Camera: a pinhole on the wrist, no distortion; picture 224 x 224 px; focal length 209.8 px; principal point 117.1 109.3 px. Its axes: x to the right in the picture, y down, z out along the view. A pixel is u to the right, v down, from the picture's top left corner.
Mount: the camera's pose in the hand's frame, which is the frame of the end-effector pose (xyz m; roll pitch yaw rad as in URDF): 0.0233 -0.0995 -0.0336 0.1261 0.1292 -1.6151
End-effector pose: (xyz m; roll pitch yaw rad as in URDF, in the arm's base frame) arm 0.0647 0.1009 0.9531 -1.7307 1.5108 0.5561
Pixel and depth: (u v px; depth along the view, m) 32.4 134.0 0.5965
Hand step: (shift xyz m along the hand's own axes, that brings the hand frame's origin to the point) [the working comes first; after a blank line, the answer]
In the camera's frame: -0.2408 0.0702 0.5965

0.0251 0.0620 0.5930
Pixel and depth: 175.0 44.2 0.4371
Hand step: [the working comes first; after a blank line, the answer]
In the camera's frame: 0.1206 -0.1356 0.4371

-0.1737 -0.2642 0.3640
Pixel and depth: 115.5 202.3 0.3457
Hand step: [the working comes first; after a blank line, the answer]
In the camera's frame: -0.0026 0.1532 0.3457

0.1298 -0.1483 0.3259
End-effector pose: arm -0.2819 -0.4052 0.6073 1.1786 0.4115 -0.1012
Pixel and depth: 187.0 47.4 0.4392
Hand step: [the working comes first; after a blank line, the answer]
In the camera's frame: 0.1463 -0.1296 0.4392

-0.1691 -0.2903 0.3635
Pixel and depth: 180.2 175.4 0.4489
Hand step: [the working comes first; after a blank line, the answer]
In the camera's frame: 0.1350 0.1414 0.4489

0.0985 -0.2966 0.4083
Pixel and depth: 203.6 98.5 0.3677
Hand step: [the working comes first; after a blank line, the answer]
In the camera's frame: 0.1516 -0.0189 0.3677

-0.0504 -0.2935 0.3062
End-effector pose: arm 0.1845 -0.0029 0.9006 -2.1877 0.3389 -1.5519
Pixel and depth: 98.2 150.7 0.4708
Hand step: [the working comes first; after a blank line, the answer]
In the camera's frame: -0.0424 0.0929 0.4708

0.0554 -0.1206 0.4466
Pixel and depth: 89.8 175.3 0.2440
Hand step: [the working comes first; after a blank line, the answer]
In the camera's frame: -0.0318 0.0768 0.2440

0.0687 -0.1025 0.2201
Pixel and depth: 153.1 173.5 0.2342
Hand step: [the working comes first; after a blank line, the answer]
In the camera's frame: 0.0402 0.0717 0.2342

0.0618 -0.1722 0.2006
